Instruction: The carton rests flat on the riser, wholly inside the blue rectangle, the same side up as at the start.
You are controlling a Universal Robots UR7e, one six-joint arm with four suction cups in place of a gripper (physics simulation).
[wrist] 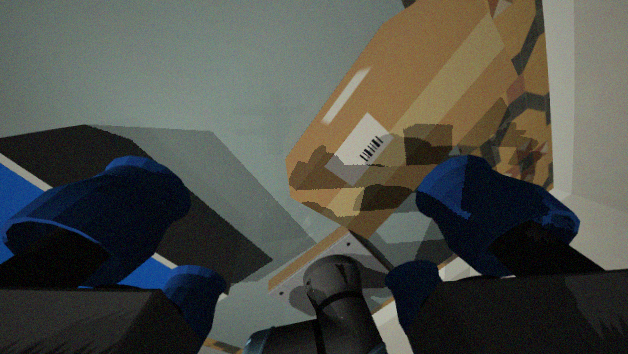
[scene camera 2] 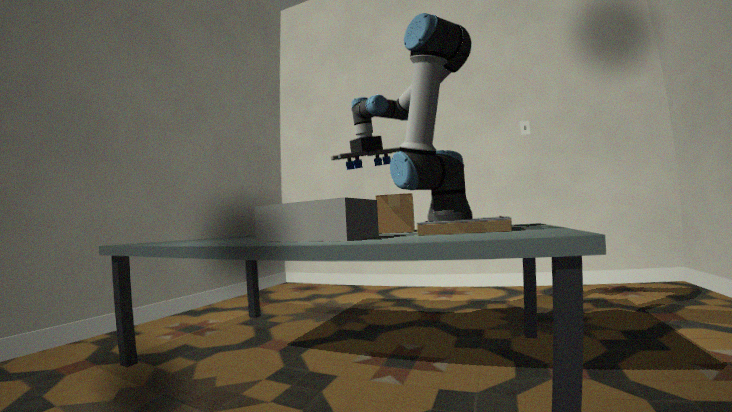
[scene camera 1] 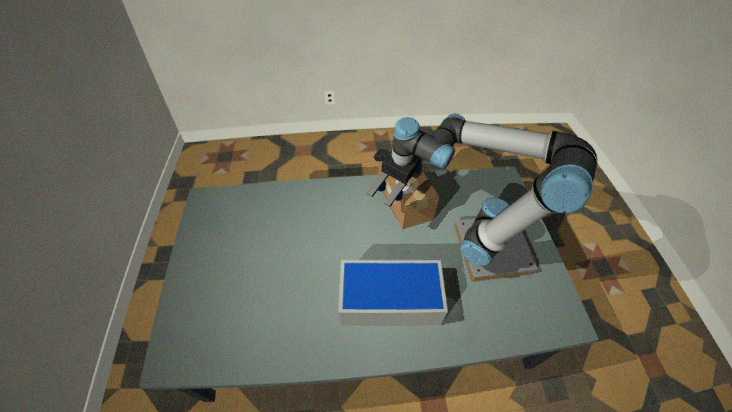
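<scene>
The brown carton sits near the table's back edge, behind the riser and apart from it. The wrist view shows tape and a barcode label on its upper face. The blue rectangle covers the riser's top inside a pale rim, with no carton on it. My suction gripper is open, its cups pointing down. Scene camera 2 shows a gap between cups and carton height. In scene camera 1 the gripper hides part of the carton.
The arm's base plate stands on the table, right of the riser and carton in scene camera 1. The upper arm and forearm arch over that side. A wall stands behind the table.
</scene>
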